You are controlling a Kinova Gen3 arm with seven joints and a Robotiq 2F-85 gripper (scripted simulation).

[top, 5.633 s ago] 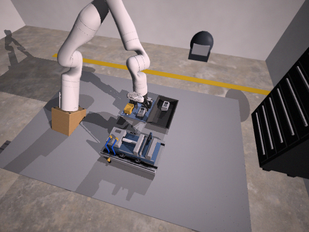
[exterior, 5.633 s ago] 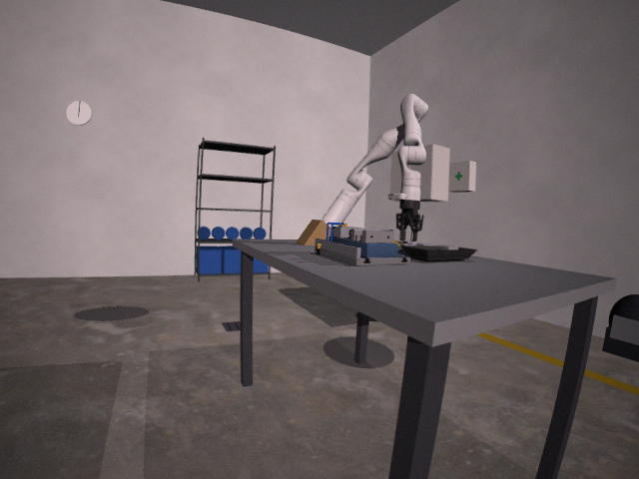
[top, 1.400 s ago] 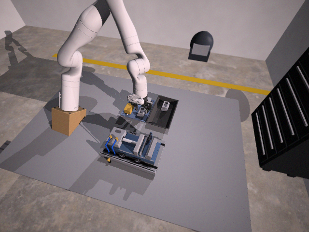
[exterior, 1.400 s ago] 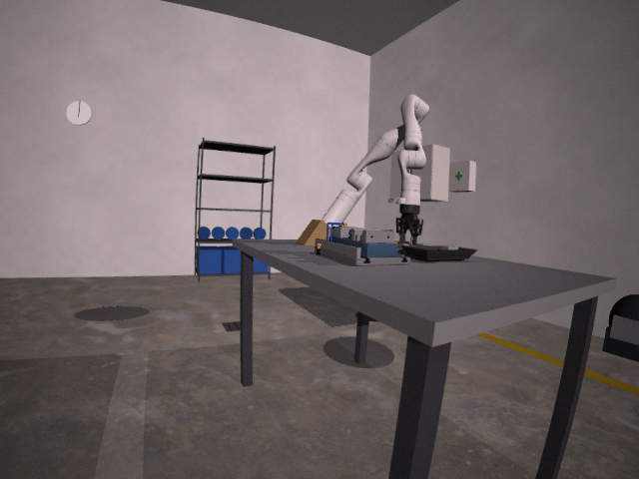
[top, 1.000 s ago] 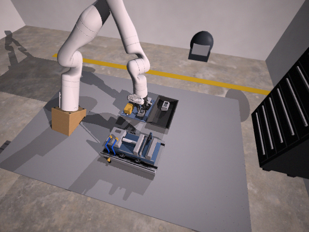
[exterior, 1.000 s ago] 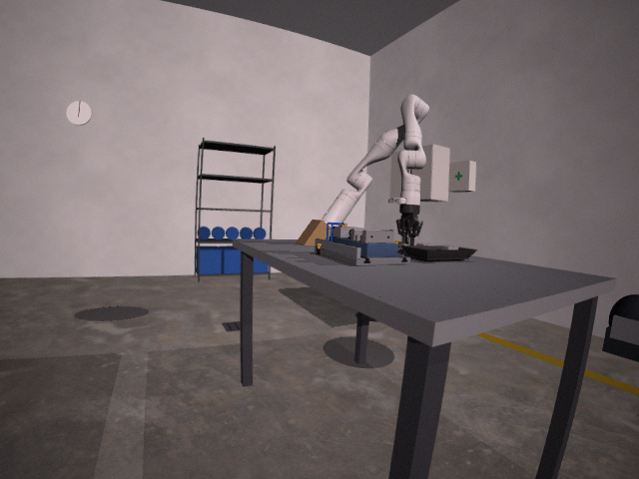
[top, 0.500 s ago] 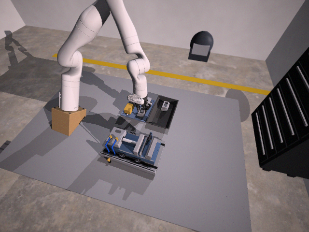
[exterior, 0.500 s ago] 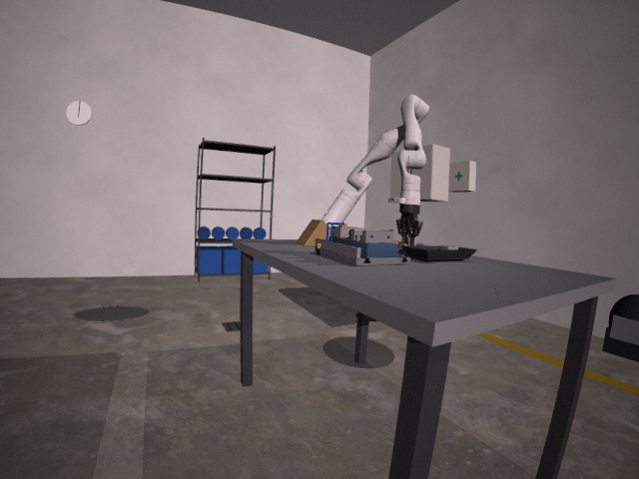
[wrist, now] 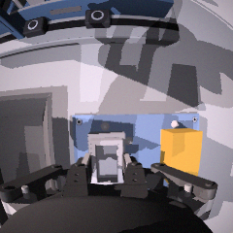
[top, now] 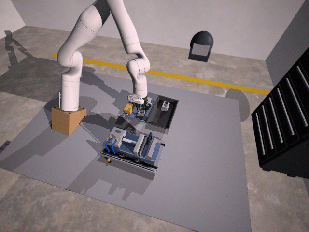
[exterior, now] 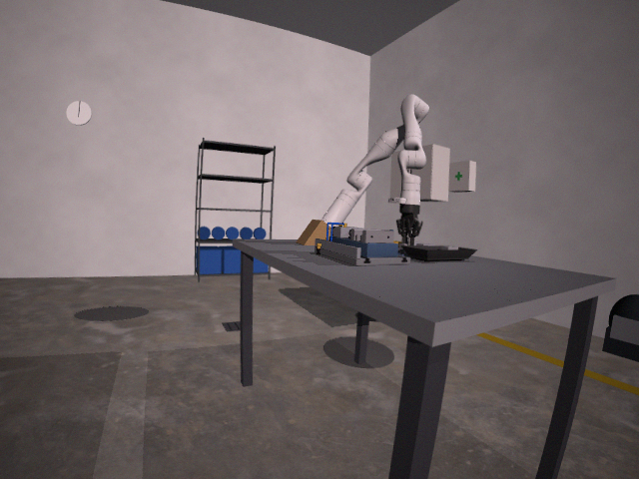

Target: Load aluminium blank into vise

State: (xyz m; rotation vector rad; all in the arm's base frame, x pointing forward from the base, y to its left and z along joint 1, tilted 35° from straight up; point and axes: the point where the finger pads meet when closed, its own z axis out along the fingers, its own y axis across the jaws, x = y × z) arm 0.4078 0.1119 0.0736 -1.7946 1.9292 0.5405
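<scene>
Right now the brass blank is 90 mm behind my hand and 20 mm below it. Round my hand: vise rail (30 mm ahead, 330 mm to the right, 10 mm below); hose block (60 mm behind, 230 mm to the right, 30 mm above); vise (40 mm ahead, 240 mm to the right, 10 mm below).
</scene>
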